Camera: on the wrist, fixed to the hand. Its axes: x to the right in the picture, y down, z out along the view.
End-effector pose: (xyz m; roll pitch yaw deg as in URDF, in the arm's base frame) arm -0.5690 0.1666 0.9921 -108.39 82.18 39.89
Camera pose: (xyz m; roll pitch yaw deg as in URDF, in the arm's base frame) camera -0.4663 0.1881 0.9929 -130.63 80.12 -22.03
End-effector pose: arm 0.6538 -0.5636 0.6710 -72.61 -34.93 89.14
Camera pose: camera 0.7473 -0.5815 0.7152 -30.48 -27.17 83.26
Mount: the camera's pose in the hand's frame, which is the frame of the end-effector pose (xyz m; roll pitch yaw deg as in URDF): 0.0118 -0.0716 -0.0758 39.45 7.27 5.73
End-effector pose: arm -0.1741 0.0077 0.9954 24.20 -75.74 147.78
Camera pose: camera -0.2391 0.0891 0.9826 40.06 -69.75 172.03
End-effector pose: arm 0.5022 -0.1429 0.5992 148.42 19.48 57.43
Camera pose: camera 0.4282 -0.0717 0.6208 -172.77 10.29 56.38
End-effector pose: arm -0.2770 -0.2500 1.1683 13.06 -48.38 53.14
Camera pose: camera -0.1898 -0.2215 1.1173 45.23 -42.13 62.85
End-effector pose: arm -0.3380 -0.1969 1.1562 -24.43 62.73 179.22
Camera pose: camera -0.3071 -0.1008 1.1277 21.02 71.60 -173.90
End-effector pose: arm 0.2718 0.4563 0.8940 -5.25 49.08 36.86
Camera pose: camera 0.2832 0.3671 0.8399 41.09 56.54 45.94
